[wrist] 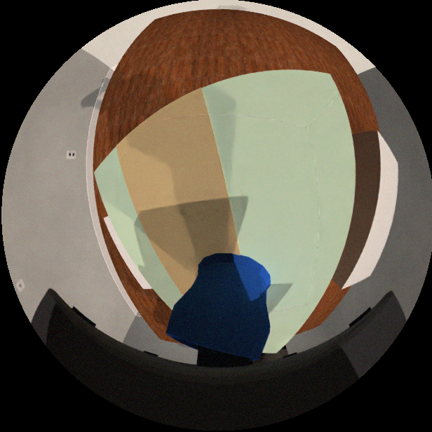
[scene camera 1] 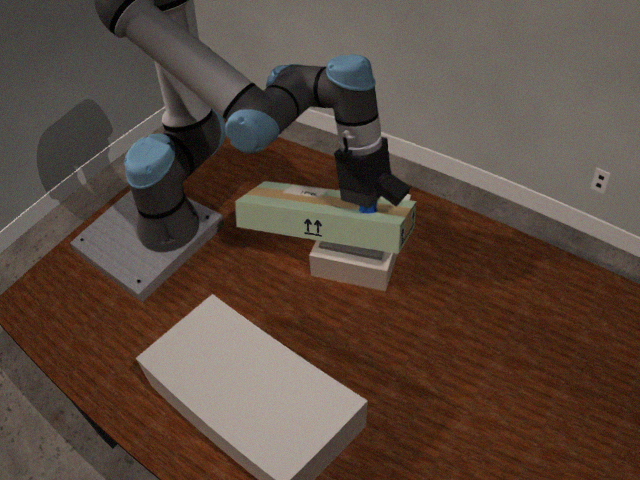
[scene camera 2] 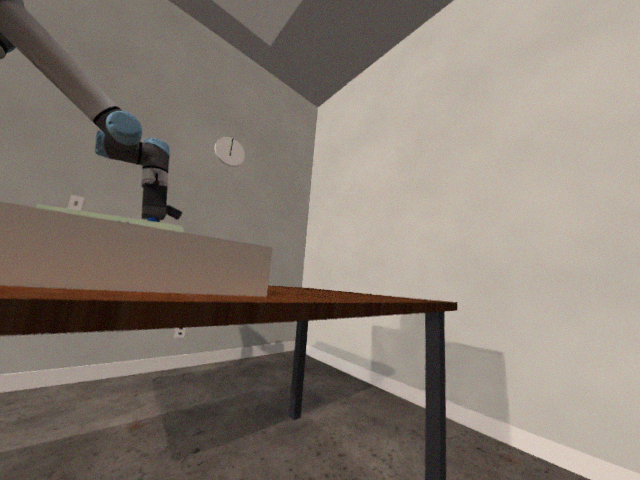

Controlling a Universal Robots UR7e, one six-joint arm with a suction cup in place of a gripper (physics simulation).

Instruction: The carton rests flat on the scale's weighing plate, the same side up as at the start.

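Seen in the pictures: hand at its tool point: (scene camera 1: 369, 213); arm's base at its link origin: (scene camera 1: 168, 228).
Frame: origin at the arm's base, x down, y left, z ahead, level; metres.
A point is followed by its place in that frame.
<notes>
The long pale green carton (scene camera 1: 268, 219) {x -0.111, y 0.045, z 0.273 m} (scene camera 2: 173, 227) {x -0.148, y 0.095, z 0.494 m} (wrist: 280, 175) is level, with its tan tape strip on top and two up arrows on its long side. My suction cup (scene camera 1: 367, 208) (scene camera 2: 152, 219) (wrist: 225, 300) is on the carton's top, near its right end in scene camera 1, and holds it. The white scale (scene camera 1: 346, 272) {x 0.000, y 0.087, z 0.421 m} (wrist: 124, 254) is under the carton's right part. The front strip of its grey weighing plate (scene camera 1: 351, 251) {x -0.045, y 0.105, z 0.423 m} shows below the carton; the rest is hidden. The left part of the carton overhangs the scale. I cannot tell whether carton and plate touch.
A large white block (scene camera 1: 253, 382) {x -0.066, y -0.252, z 0.445 m} (scene camera 2: 129, 258) {x -0.014, y -0.353, z 0.373 m} (wrist: 385, 200) lies on the wooden table (scene camera 1: 491, 335) {x 0.033, y 0.104, z 0.746 m} in front of the scale and hides much of the carton in scene camera 2. The arm's grey base plate (scene camera 1: 111, 245) {x 0.000, y -0.117, z -0.093 m} is left of the carton in scene camera 1. Walls stand behind.
</notes>
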